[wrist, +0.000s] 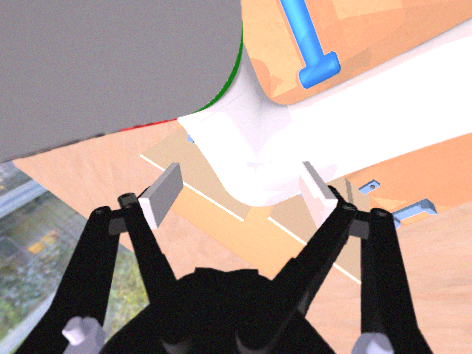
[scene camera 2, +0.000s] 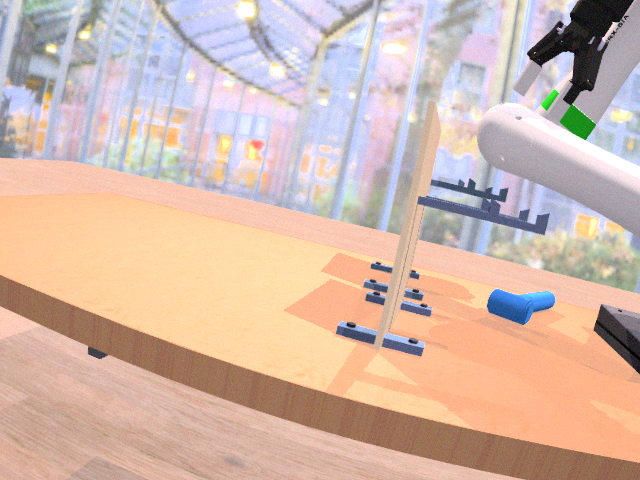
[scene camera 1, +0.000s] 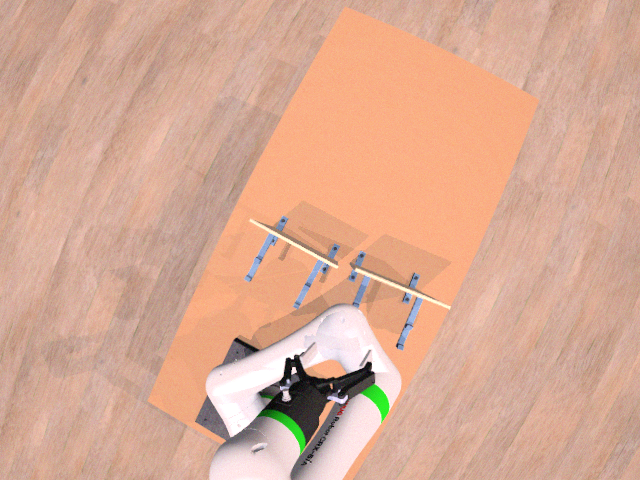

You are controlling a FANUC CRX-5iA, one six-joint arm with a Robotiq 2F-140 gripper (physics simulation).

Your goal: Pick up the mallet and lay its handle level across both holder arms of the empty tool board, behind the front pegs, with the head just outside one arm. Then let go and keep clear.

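Frame: origin at the arm's base, x right, y ahead, z up, level; millimetres.
Where they show: gripper, fingertip midpoint: [wrist: 239, 174] [scene camera 2: 534, 104] [scene camera 1: 342, 351].
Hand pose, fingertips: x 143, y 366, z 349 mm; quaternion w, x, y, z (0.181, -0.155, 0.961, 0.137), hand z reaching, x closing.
After its pixels a point has its place.
The blue mallet [scene camera 2: 509, 305] @[x 105, y 341, z -17 mm] [wrist: 319, 70] @[x 126, y 324, z 0 mm] lies on the table in front of the boards; the robot's arm hides it in scene camera 1. Two upright tool boards stand side by side, a left board [scene camera 1: 294, 242] @[x -43, y 575, z 243 mm] and a right board [scene camera 1: 403, 285] @[x 288, y 538, z 123 mm]. Each has two blue holder arms with pegs, such as the arms [scene camera 1: 261, 258] @[x -138, y 501, z 139 mm] [scene camera 1: 409, 325] @[x 323, y 438, z 185 mm] at the outer sides. No tool shows on either board. My gripper [scene camera 1: 337, 356] @[x 143, y 366, z 349 mm] [scene camera 2: 542, 94] @[x 143, y 366, z 349 mm] [wrist: 239, 174] @[x 143, y 366, z 349 mm] is open and empty, high above the table and away from the mallet, with the robot's own bent arm below its fingers.
The robot's white elbow [scene camera 1: 343, 325] @[x 130, y 422, z 334 mm] [scene camera 2: 509, 134] @[x 76, y 424, z 271 mm] is close to the holder arms as seen from above. A dark base plate [scene camera 1: 211, 418] @[x -202, y -143, z -13 mm] [scene camera 2: 617, 330] @[x 48, y 135, z -13 mm] lies at the robot's end of the orange table top [scene camera 1: 408, 129] @[x 204, y 1075, z -48 mm] [scene camera 2: 155, 248] @[x 95, y 978, z -47 mm]. Blue feet carry the boards.
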